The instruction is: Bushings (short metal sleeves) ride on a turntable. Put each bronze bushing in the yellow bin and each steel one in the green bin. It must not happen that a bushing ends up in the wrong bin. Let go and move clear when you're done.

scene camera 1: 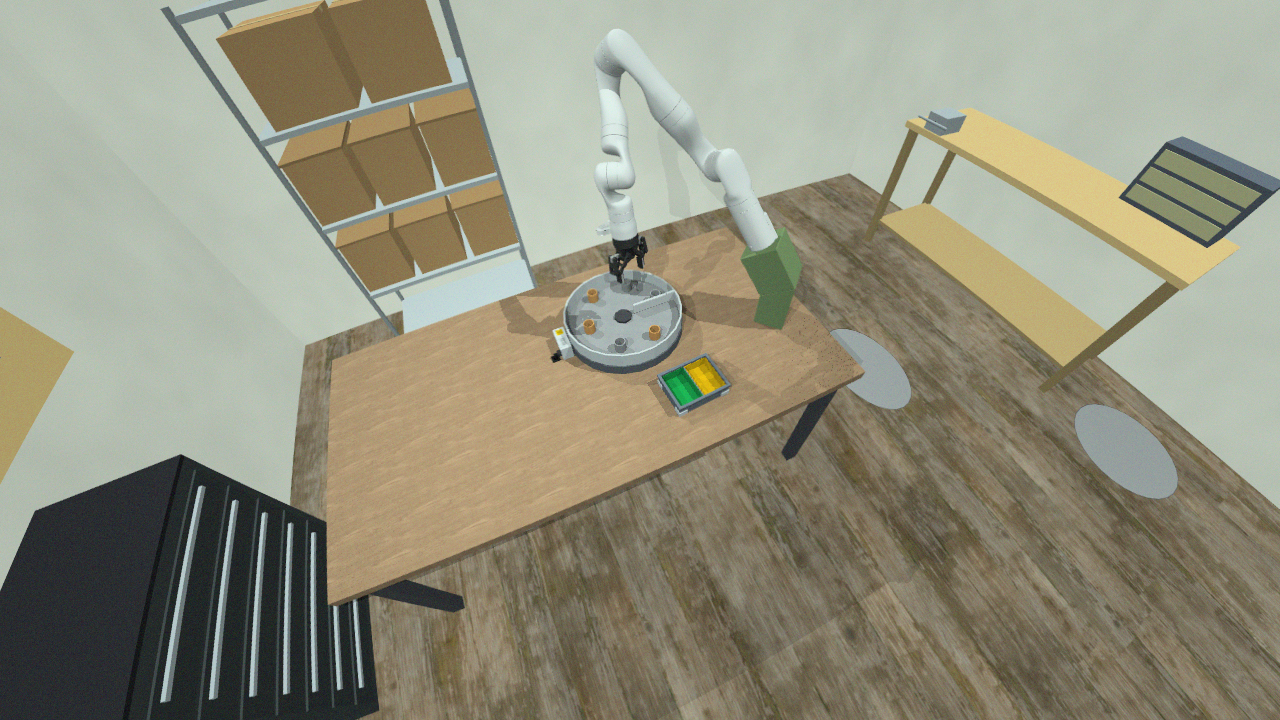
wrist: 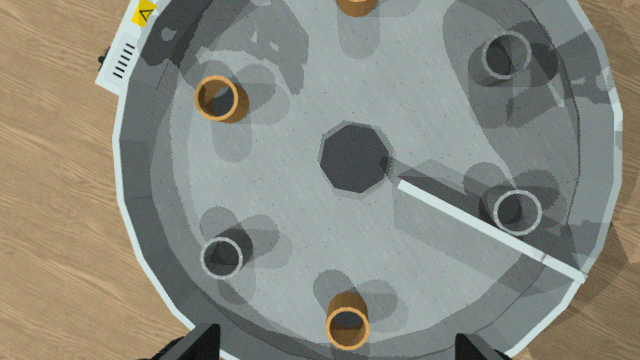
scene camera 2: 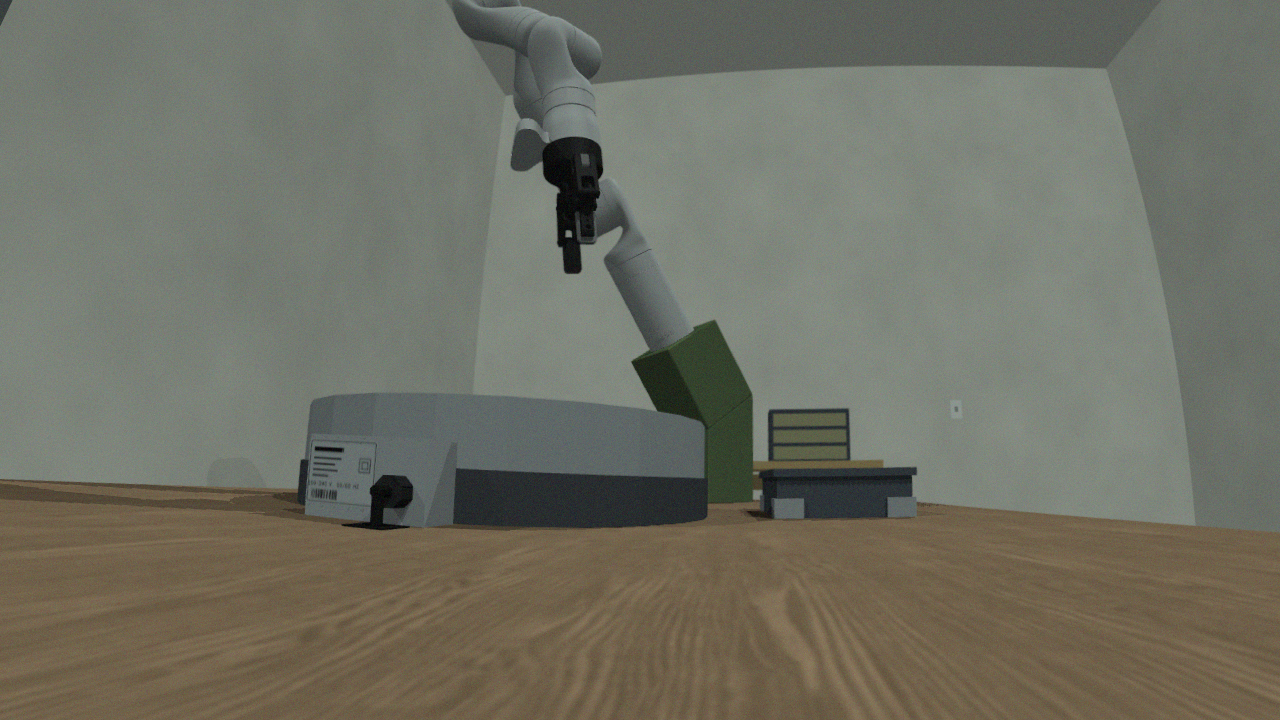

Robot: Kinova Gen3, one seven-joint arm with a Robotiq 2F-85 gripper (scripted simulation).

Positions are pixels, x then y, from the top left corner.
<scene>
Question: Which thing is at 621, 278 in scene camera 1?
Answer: My gripper.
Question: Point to a grey turntable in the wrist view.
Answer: At 339, 106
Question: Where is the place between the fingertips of my gripper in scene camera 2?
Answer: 579, 258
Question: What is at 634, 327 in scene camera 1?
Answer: A grey turntable.
</scene>
